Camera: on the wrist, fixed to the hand. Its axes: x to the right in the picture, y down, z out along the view.
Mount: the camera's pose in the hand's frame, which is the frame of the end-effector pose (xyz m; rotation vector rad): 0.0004 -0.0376 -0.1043 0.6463 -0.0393 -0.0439
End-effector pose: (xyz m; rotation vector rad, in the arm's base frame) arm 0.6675 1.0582 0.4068 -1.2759 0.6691 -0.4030
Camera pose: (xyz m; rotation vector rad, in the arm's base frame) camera 0.6023 0.9711 0.4281 -0.6816 0.4240 -0.5727
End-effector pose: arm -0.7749 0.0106 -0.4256 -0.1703 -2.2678 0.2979
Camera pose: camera -0.6971 -0.0091 -0.3491 0.2235 -2.0929 0.9901
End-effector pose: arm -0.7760 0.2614 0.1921 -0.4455 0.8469 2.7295
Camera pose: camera -0.7420 0.2308 0.0911 -0.2627 1.5916 2.2332
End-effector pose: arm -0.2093 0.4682 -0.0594 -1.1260 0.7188 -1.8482
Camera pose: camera -0.3167 0.4911 -0.0745 -0.7483 0.0476 -1.8862
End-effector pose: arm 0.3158 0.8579 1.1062 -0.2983 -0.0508 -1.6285
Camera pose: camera 0.2619 0.8386 1.0113 0.1703 -0.6032 -1.5601
